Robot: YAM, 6 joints.
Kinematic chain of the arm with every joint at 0, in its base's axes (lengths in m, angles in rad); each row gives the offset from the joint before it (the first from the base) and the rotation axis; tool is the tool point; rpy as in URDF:
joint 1: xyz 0 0 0.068 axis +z
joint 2: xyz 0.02 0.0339 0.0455 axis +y
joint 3: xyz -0.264 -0.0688 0 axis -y
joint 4: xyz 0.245 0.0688 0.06 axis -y
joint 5: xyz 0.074 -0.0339 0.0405 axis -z
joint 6: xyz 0.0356 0 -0.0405 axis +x
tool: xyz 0 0 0 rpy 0 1.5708 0
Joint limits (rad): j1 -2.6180..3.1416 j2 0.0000..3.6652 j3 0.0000..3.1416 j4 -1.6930..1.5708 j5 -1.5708..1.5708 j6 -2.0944..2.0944
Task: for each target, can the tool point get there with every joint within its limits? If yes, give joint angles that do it. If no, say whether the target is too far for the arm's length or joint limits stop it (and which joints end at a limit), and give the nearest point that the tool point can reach.
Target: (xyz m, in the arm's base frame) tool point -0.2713 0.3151 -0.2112
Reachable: yes | joints 2.2024 3.1864 1.8118 0.0829 -1.1769 -0.9974
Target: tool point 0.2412 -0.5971 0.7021
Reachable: no: too far | nearest point 0.1780 -0.4407 0.5429 | short by 0.232 m
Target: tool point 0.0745 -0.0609 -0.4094
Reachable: no: joint limits stop it (at a limit: joint 2) | nearest point 0.0907 -0.0742 -0.3556 | short by 0.058 m
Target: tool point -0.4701 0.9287 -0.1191
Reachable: no: too far | nearest point -0.2846 0.5623 -0.0255 | short by 0.421 m
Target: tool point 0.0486 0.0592 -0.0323
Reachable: yes | joints 0.6901 2.5508 0.4566 -0.5511 -0.4245 -1.0750
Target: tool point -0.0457 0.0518 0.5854
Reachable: yes | joints 1.9312 1.1540 2.2729 -1.2813 -0.7603 -1.6032
